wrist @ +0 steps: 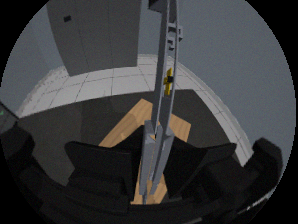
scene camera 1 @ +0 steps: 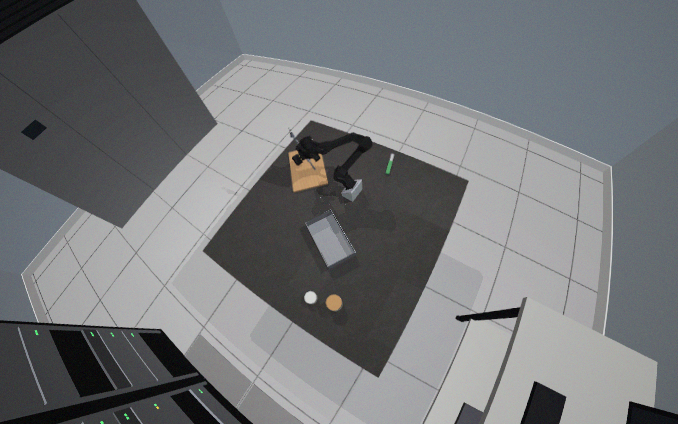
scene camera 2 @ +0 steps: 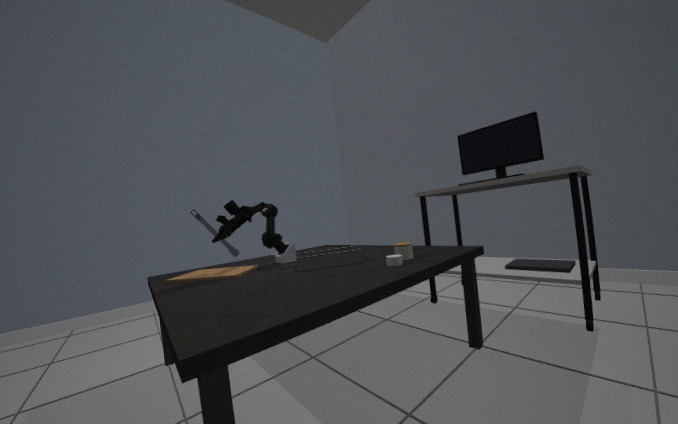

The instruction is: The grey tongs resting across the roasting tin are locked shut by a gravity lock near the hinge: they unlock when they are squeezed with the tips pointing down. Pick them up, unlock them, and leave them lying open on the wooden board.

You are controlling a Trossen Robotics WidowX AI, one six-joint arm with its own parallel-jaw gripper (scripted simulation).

Labels:
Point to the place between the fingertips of the gripper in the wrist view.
At 149,128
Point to a wooden board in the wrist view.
142,111

